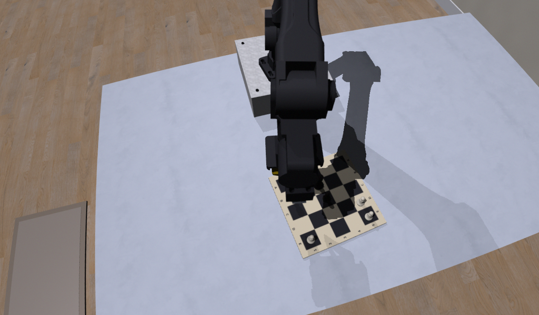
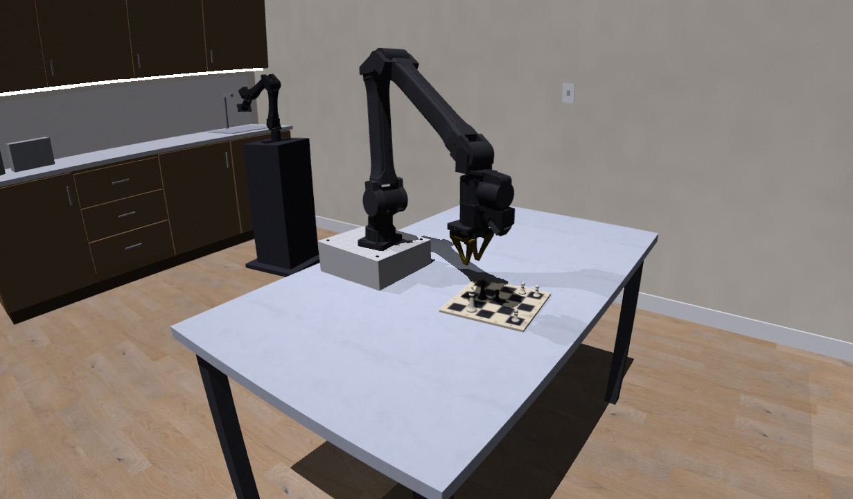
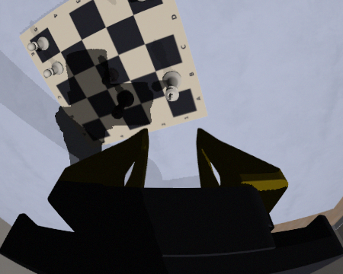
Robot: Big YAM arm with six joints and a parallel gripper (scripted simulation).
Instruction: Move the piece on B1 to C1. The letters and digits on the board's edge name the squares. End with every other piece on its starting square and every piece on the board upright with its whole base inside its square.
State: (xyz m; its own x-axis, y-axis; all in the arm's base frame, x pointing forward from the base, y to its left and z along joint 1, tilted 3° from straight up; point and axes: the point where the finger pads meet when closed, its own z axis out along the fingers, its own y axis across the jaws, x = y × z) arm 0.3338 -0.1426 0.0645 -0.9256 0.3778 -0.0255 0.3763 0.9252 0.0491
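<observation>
The tall white piece lies 100 mm below my hand. Round my hand: black piece 110 mm below, 70 mm to the left; then chessboard 140 mm below, 70 mm to the left, 50 mm ahead.
</observation>
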